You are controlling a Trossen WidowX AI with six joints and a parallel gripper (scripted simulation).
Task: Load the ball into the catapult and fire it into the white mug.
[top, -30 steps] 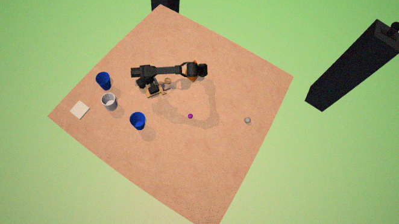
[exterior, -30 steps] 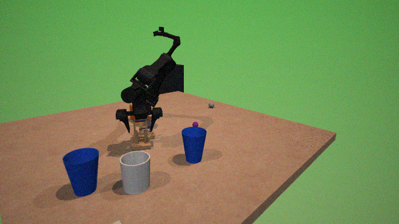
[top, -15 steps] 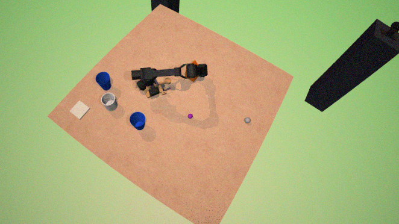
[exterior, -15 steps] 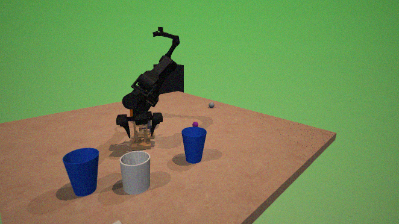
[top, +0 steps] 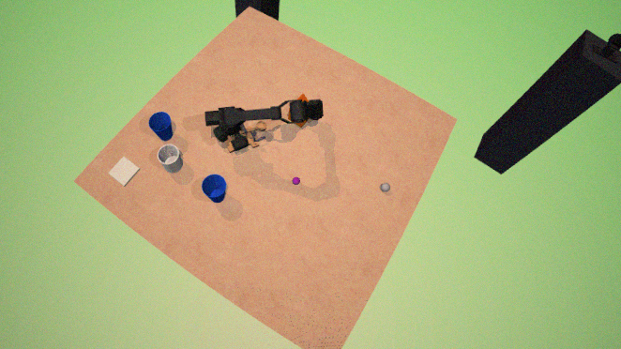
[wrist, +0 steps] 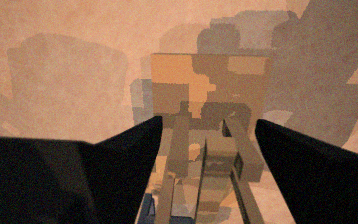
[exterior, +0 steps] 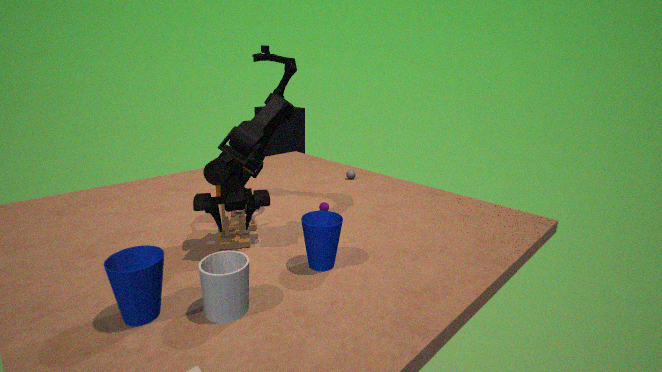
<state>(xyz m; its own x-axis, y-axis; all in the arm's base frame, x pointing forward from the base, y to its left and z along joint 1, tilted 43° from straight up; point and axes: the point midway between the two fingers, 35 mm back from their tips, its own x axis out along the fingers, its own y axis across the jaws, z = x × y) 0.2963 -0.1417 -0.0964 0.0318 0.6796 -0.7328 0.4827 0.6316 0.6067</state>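
Now: the purple ball 320 mm to the left of my gripper tip and 20 mm below it. From my gripper tip the other things lie so: white mug (240 mm ahead, 150 mm to the right); wooden catapult (50 mm behind, 50 mm to the left, 20 mm above); flat white tile (390 mm ahead, 310 mm to the right, 30 mm below).
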